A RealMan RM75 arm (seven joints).
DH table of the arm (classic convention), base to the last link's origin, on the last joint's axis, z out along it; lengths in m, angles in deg. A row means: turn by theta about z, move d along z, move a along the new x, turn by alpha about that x. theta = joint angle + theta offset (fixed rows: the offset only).
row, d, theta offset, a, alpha
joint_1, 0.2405, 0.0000, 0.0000, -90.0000
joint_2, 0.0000, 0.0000, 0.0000, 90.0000
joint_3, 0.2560, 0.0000, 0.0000, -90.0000
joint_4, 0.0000, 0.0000, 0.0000, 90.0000
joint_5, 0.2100, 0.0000, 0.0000, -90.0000
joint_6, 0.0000, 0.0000, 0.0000, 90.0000
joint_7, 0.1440, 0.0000, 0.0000, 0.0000
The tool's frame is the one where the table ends.
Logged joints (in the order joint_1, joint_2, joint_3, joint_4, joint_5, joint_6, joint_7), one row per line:
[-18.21, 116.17, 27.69, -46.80, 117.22, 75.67, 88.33]
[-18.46, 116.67, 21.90, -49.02, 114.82, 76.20, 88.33]
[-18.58, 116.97, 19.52, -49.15, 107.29, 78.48, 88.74]
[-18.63, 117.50, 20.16, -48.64, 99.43, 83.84, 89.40]
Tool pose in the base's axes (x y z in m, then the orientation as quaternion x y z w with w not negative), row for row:
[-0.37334, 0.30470, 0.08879, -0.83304, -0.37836, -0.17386, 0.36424]
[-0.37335, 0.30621, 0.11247, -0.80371, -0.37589, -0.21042, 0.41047]
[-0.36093, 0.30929, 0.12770, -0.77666, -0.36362, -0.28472, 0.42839]
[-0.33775, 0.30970, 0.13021, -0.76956, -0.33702, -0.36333, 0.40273]
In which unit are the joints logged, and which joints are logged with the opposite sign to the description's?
The joints are logged in degrees. Opposite sign: joint_2, joint_4, joint_7.
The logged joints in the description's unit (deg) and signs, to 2 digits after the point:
[-18.21, -116.17, 27.69, 46.80, 117.22, 75.67, -88.33]
[-18.46, -116.67, 21.90, 49.02, 114.82, 76.20, -88.33]
[-18.58, -116.97, 19.52, 49.15, 107.29, 78.48, -88.74]
[-18.63, -117.50, 20.16, 48.64, 99.43, 83.84, -89.40]

